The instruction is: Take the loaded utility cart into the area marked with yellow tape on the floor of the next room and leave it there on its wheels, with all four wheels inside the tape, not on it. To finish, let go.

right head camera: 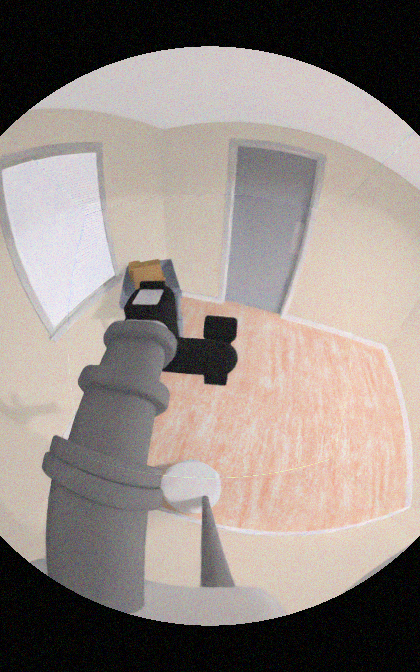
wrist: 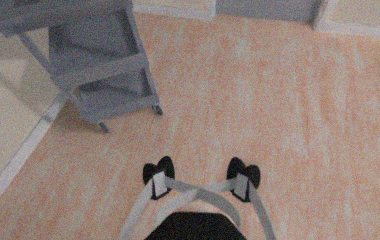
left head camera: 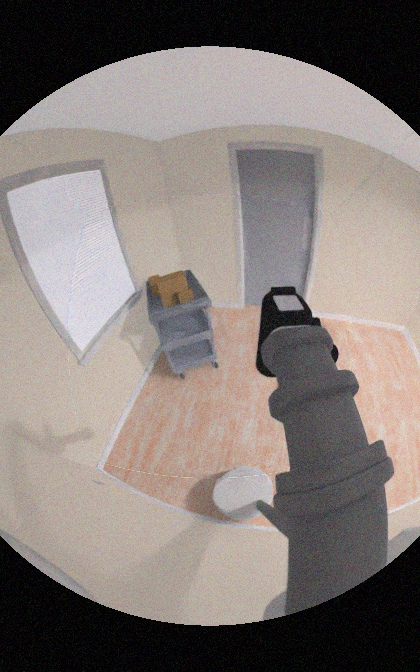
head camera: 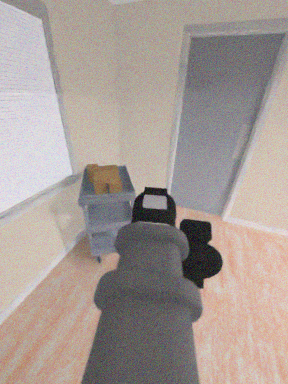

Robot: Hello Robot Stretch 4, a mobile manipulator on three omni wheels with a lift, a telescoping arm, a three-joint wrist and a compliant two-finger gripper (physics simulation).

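Places are measured from the robot's base along level axes (x ahead, y left, z up), in millimetres.
Where they show: gripper, fingertip midpoint: point(wrist: 200, 170).
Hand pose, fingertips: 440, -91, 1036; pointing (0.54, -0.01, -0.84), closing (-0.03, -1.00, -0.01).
After its pixels a point has its place, as x, y, z.
The grey-blue utility cart point(head camera: 107, 212) @[1402, 497, 444] point(left head camera: 185, 325) point(wrist: 102, 62) @[1259, 418, 442] stands upright on its wheels in the corner, close to the wall under the window. It also shows partly behind my arm in the right head camera view point(right head camera: 172, 280). Brown boxes point(head camera: 106, 178) @[1262, 419, 929] point(left head camera: 172, 288) point(right head camera: 146, 272) lie on its top tray. In the wrist view my gripper point(wrist: 200, 170) @[440, -91, 1036] is open, its fingertips apart with floor visible between them. It is in front of the cart and to its right, not touching it. Yellow tape on the floor does not show.
A grey door point(head camera: 220, 120) @[2215, -714, 1335] point(left head camera: 277, 225) point(right head camera: 270, 225) in a white frame stands in the far wall, right of the cart. A bright window point(head camera: 27, 100) @[1248, 930, 1497] point(left head camera: 72, 250) point(right head camera: 55, 235) is in the left wall. White baseboards edge the orange wooden floor point(head camera: 250, 310) @[808, -921, -27] point(wrist: 250, 100) @[1329, -439, -27].
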